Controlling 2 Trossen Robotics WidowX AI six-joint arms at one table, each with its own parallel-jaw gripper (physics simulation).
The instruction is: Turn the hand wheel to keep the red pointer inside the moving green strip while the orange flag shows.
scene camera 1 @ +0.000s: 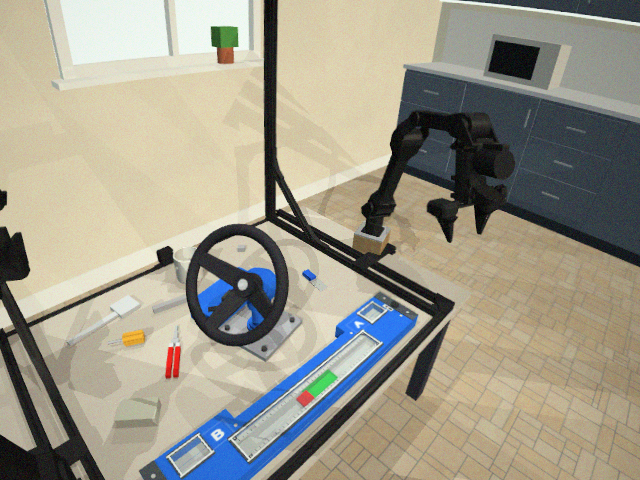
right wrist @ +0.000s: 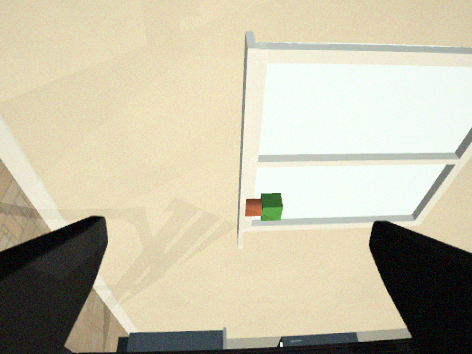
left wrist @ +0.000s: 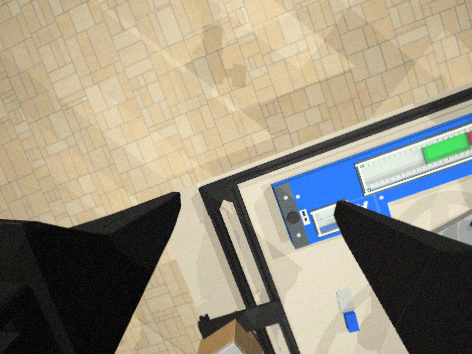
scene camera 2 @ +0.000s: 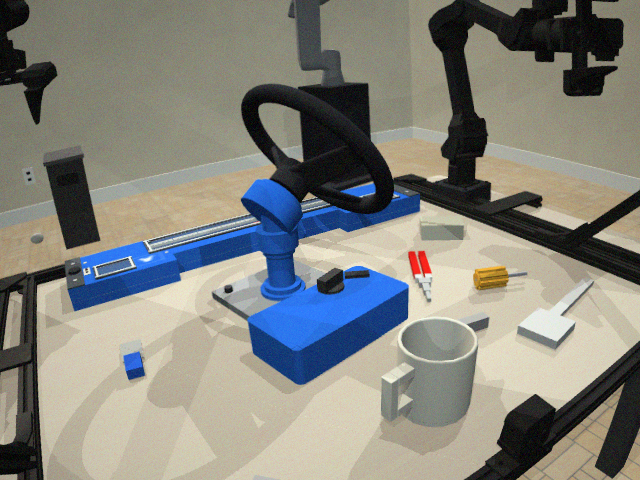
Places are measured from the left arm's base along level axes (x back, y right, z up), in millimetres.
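Where they show: left gripper, fingertip midpoint: [scene camera 1: 464,238] [left wrist: 257,203] [scene camera 2: 14,126]; right gripper, fingertip midpoint: [scene camera 1: 11,212] [right wrist: 241,231] [scene camera 2: 615,34]; left arm's base at its link origin: [scene camera 1: 372,230]; right arm's base at its link origin: [scene camera 2: 461,182].
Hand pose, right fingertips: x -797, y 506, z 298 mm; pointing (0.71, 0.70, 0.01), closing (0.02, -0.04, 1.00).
Each offset is from my right fingertips to the centre of the thing. "spot": to the spot under its first point.
The black hand wheel [scene camera 1: 283,284] [scene camera 2: 279,94] stands on its blue column; no gripper touches it. A blue gauge housing [scene camera 1: 398,324] [scene camera 2: 217,256] [left wrist: 325,175] lies along the table edge. In its long window, the red pointer @[spot: dy -590, dx +144, dz -339 mm] [scene camera 1: 305,398] sits against the lower-left end of the green strip @[spot: dy -605, dx +195, dz -339 mm] [scene camera 1: 322,383] [left wrist: 446,148] in scene camera 1, seemingly outside it. No orange flag shows in either end window in scene camera 1. My left gripper [scene camera 1: 465,236] [left wrist: 257,203] is open and empty, high beyond the table's corner. My right gripper [right wrist: 241,231] is open and empty, facing the wall and window, away from the wheel.
A grey mug @[dy -77, dx +383, dz -331 mm] [scene camera 2: 439,382], a blue box [scene camera 2: 330,330], red-handled pliers @[dy -238, dx +127, dz -374 mm] [scene camera 1: 173,360] [scene camera 2: 419,264], a yellow screwdriver @[dy -120, dx +81, dz -363 mm] [scene camera 1: 133,337] [scene camera 2: 491,277], a pale block @[dy -299, dx -44, dz -364 mm] [scene camera 1: 136,411] [scene camera 2: 442,229] and a small blue-ended piece @[dy -416, dx +542, dz -372 mm] [scene camera 1: 309,274] [scene camera 2: 133,364] [left wrist: 351,321] lie around the wheel. Black frame rails edge the table.
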